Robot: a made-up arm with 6 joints.
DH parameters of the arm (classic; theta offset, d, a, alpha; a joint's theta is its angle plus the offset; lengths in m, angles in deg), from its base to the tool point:
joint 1: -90 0.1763 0.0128 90
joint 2: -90 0.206 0.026 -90
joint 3: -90 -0.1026 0.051 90
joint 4: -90 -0.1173 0.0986 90
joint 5: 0 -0.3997 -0.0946 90
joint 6: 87.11 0 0.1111 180
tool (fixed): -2.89 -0.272 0 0
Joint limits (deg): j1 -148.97..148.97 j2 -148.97..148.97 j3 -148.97..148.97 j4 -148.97..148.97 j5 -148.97..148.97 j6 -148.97..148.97
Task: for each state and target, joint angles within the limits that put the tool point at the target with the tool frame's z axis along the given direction. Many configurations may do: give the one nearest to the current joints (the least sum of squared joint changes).
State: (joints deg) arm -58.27 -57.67 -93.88 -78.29 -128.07 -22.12
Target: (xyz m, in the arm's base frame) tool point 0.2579 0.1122 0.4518 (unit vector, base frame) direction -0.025 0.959 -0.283
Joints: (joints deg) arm -77.89 -40.58 -130.80 -93.30 -119.88 -7.57
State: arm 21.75 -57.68 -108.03 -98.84 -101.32 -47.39
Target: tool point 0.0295 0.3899 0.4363 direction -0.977 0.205 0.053
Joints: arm -7.47 -24.86 -125.48 -80.80 -145.09 -81.46
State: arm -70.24 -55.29 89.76 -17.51 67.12 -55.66
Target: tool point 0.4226 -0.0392 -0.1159 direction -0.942 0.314 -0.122
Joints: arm -67.93 -19.82 105.74 22.47 54.39 -47.77
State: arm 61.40 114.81 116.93 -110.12 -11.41 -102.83
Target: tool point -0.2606 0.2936 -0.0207 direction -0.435 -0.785 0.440
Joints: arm 63.31 68.59 92.85 -148.97 -27.58 -88.77
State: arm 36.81 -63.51 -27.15 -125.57 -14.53 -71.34
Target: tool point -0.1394 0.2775 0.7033 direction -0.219 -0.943 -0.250
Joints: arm 1.69 -103.80 -6.23 -86.80 20.54 -47.70
